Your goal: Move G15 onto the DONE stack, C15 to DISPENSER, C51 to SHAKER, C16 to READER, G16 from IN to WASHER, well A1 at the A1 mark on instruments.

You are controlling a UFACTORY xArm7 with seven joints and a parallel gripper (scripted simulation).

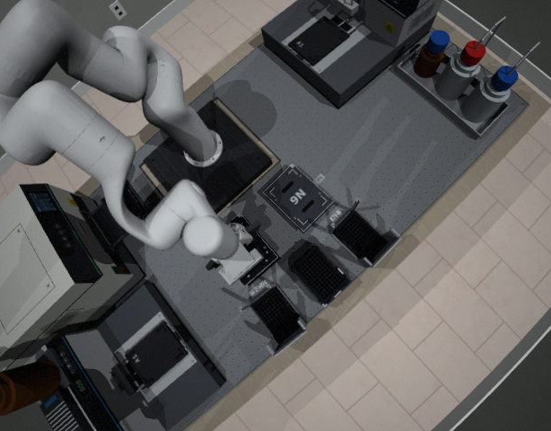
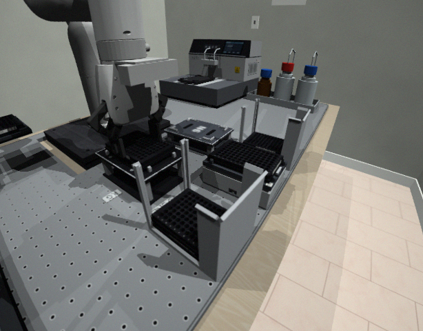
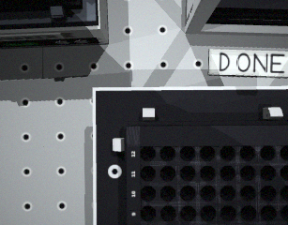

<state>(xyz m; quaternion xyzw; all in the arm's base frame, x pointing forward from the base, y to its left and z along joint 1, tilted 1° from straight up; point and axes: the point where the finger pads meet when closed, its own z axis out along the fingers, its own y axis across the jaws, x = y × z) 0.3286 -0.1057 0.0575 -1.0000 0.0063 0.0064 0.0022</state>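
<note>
Now: the RG nest 3 cm below my hand. The rest, counted from my hand: RG deck label (8 cm to the right, 8 cm below); N6 nest (1 cm behind, 21 cm to the left, 5 cm below).
</note>
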